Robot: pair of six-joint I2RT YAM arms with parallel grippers.
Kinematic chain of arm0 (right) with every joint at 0, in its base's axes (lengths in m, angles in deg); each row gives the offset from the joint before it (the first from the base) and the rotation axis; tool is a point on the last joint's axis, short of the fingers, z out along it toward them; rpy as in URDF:
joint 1: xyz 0 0 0.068 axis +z
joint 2: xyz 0.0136 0.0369 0.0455 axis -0.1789 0.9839 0
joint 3: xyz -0.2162 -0.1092 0.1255 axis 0.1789 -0.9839 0
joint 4: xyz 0.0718 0.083 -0.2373 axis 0.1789 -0.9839 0
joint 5: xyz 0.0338 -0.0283 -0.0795 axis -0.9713 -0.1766 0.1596
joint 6: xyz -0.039 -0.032 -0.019 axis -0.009 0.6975 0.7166
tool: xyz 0 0 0 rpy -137.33 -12.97 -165.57
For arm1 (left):
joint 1: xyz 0 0 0.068 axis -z
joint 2: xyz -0.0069 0.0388 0.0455 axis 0.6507 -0.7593 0
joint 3: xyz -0.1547 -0.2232 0.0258 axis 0.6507 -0.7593 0
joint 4: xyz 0.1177 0.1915 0.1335 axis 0.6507 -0.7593 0
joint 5: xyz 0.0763 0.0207 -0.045 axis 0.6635 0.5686 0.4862
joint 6: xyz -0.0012 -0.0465 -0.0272 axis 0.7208 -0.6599 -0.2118
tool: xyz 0 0 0 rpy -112.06 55.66 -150.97
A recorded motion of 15 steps. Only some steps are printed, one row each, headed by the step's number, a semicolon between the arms.
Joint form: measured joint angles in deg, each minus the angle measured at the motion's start. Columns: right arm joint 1, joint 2, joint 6, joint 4, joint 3, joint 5; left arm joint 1, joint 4, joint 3, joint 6, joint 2, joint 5.
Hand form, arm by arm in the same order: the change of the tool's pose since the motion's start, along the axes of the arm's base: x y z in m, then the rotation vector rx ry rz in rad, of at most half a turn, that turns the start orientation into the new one. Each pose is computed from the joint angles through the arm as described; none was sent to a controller.
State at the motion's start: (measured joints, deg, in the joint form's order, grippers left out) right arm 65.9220 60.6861 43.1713 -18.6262 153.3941 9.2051; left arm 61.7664 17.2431 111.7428 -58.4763 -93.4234 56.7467
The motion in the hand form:
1: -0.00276 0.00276 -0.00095 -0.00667 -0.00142 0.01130; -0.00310 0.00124 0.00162 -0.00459 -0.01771 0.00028
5: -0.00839 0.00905 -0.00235 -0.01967 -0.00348 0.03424; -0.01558 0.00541 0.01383 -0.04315 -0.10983 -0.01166
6: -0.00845 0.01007 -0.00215 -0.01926 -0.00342 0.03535; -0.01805 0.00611 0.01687 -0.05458 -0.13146 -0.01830
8: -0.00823 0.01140 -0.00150 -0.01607 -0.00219 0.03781; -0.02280 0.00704 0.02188 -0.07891 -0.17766 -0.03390
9: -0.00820 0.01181 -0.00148 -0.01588 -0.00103 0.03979; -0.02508 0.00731 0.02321 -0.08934 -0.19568 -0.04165
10: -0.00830 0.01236 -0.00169 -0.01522 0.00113 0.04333; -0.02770 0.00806 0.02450 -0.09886 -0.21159 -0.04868
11: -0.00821 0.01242 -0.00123 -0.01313 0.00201 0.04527; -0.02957 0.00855 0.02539 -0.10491 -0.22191 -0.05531
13: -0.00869 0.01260 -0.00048 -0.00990 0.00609 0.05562; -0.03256 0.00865 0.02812 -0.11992 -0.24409 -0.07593
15: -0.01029 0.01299 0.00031 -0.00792 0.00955 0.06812; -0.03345 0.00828 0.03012 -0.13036 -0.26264 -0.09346
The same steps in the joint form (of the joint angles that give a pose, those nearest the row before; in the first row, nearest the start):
1: 0.57 0.33 0.31 0.09 0.13 0.00; 0.00 1.31 -1.44 0.11 1.13 0.07
5: 1.73 1.22 0.83 0.04 0.79 -0.02; 0.04 6.82 -4.83 0.22 4.70 -0.59
6: 1.77 1.44 0.83 0.02 1.05 -0.04; 0.04 8.11 -5.35 0.20 5.33 -1.00
8: 1.77 1.75 0.77 0.00 1.49 -0.22; 0.11 11.39 -7.17 0.13 6.86 -1.90
9: 1.77 1.84 0.74 -0.04 1.59 -0.35; 0.17 12.94 -8.35 0.07 7.69 -2.32
10: 1.79 1.92 0.68 -0.07 1.66 -0.57; 0.17 14.27 -9.46 0.00 8.55 -2.75
11: 1.77 1.95 0.66 -0.07 1.77 -0.72; 0.17 15.08 -10.14 0.00 9.09 -3.15
13: 1.82 1.95 0.63 -0.13 1.95 -1.33; 0.24 16.61 -10.84 -0.02 9.77 -4.31
15: 2.05 1.94 0.63 -0.26 2.14 -1.86; 0.26 17.86 -11.13 0.07 9.99 -5.29

